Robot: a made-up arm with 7 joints. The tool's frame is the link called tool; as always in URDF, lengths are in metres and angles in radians. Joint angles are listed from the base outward.
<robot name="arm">
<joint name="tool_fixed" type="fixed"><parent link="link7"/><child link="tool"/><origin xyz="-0.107 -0.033 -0.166" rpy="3.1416 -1.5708 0"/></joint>
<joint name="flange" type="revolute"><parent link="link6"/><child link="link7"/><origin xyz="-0.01 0.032 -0.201" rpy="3.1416 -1.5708 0"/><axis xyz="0 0 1"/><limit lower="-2.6" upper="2.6"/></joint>
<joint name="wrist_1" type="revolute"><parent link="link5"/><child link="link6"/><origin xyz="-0.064 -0.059 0.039" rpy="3.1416 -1.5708 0"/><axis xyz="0 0 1"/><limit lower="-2.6" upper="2.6"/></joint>
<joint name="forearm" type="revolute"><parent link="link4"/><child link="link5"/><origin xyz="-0.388 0.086 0.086" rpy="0 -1.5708 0"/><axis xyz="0 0 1"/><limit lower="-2.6" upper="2.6"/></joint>
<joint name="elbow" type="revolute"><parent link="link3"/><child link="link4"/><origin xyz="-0.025 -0.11 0.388" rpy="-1.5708 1.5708 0"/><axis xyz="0 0 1"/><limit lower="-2.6" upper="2.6"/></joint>
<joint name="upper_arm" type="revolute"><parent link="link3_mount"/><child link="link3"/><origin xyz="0.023 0.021 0.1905" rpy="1.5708 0 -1.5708"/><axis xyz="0 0 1"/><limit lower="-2.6" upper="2.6"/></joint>
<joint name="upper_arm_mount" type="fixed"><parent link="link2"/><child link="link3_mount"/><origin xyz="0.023 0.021 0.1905"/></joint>
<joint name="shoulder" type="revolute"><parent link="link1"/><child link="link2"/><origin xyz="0.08 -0.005 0.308" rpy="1.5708 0 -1.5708"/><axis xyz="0 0 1"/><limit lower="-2.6" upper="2.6"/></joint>
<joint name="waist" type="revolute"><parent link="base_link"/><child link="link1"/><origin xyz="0 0 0.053" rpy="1.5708 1.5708 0"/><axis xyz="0 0 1"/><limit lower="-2.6" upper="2.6"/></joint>
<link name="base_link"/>
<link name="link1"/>
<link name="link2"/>
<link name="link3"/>
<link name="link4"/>
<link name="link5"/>
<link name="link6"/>
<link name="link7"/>
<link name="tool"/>
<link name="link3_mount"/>
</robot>
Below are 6 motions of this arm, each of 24 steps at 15 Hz.
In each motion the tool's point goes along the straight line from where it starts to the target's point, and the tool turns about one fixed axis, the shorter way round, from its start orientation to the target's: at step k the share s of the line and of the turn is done. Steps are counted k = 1, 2, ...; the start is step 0. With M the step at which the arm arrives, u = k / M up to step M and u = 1 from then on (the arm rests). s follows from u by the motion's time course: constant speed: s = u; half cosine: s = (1 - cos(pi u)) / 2; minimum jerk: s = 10 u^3 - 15 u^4 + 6 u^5.
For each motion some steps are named. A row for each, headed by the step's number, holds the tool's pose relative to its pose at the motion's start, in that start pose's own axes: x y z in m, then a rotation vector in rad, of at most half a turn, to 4 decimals.
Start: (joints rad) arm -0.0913 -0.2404 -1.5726 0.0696 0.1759 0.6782 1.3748
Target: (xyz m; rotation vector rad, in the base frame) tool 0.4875 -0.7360 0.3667 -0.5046 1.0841 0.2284
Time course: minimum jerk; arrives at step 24
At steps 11, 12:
11: -0.0144 -0.0001 0.0222 -0.2697 0.1107 0.0254
12: -0.0170 -0.0001 0.0263 -0.3194 0.1311 0.0300

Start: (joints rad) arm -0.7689 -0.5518 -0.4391 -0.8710 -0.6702 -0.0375 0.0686
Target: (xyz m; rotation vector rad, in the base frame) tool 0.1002 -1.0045 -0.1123 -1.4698 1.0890 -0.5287
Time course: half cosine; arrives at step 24
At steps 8, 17, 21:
8: 0.0092 0.0570 0.0057 -0.0398 -0.0467 0.0940
17: 0.0296 0.1833 0.0183 -0.1280 -0.1503 0.3025
21: 0.0354 0.2192 0.0219 -0.1531 -0.1798 0.3618

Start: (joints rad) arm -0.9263 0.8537 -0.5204 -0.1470 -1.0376 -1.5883 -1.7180
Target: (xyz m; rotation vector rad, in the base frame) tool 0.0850 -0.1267 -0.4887 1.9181 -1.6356 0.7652
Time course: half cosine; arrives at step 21
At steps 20, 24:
20: -0.3567 -0.1475 -0.2841 -1.4721 0.3775 0.9631
24: -0.3587 -0.1483 -0.2857 -1.4804 0.3796 0.9685

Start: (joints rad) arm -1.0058 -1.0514 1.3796 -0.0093 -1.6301 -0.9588 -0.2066
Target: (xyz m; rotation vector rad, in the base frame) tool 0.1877 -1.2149 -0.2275 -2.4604 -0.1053 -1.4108
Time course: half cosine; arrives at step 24
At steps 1, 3, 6, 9, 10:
1: 0.0017 0.0000 0.0008 -0.0007 -0.0031 -0.0037
3: 0.0148 0.0002 0.0071 -0.0061 -0.0275 -0.0328
6: 0.0568 0.0006 0.0272 -0.0234 -0.1059 -0.1262
9: 0.1197 0.0013 0.0572 -0.0493 -0.2231 -0.2660
10: 0.1437 0.0016 0.0687 -0.0592 -0.2679 -0.3194

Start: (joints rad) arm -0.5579 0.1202 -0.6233 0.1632 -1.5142 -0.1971 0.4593
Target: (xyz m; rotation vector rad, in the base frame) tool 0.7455 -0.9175 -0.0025 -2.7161 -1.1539 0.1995
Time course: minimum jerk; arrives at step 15
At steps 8, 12, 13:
8: -0.0741 -0.0045 -0.0870 -0.8528 -0.0615 -0.3430
12: -0.1242 -0.0076 -0.1457 -1.4287 -0.1030 -0.5747
13: -0.1293 -0.0079 -0.1517 -1.4874 -0.1073 -0.5983

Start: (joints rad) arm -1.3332 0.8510 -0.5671 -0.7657 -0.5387 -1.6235 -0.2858
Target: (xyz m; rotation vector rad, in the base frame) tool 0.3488 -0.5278 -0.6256 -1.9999 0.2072 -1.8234
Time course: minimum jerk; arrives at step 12
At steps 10, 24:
10: 0.2347 -0.0958 -0.1608 -0.6887 0.3087 -0.7084
24: 0.2433 -0.0993 -0.1667 -0.7140 0.3200 -0.7345

